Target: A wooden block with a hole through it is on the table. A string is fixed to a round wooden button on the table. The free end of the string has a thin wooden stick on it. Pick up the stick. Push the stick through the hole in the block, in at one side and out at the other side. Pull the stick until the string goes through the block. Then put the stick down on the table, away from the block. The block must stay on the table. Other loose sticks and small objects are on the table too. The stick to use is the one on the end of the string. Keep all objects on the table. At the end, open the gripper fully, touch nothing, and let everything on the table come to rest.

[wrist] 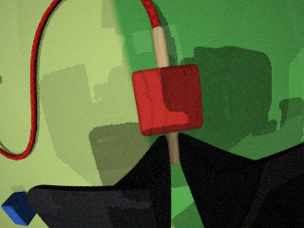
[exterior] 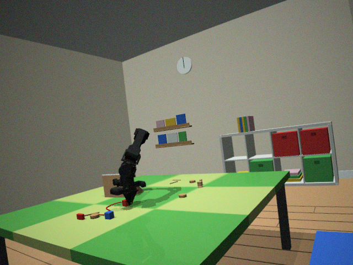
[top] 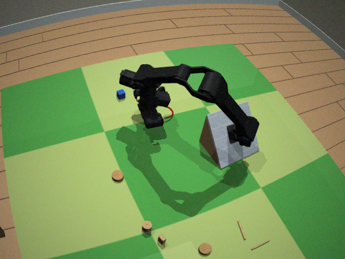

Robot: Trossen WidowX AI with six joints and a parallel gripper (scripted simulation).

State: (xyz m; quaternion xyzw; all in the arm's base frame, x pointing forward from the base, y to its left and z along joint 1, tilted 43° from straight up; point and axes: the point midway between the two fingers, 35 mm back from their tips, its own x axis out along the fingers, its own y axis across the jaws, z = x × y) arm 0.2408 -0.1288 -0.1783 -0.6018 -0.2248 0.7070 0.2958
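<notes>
The red block lies 3 cm behind my gripper tip and 1 cm above it. Also, from my gripper tip: blue block 18 cm to the right, 4 cm ahead, 1 cm above; then thin wooden stick 4 cm behind, 1 cm to the left, 1 cm above; then round wooden button 18 cm to the right, 5 cm behind.
</notes>
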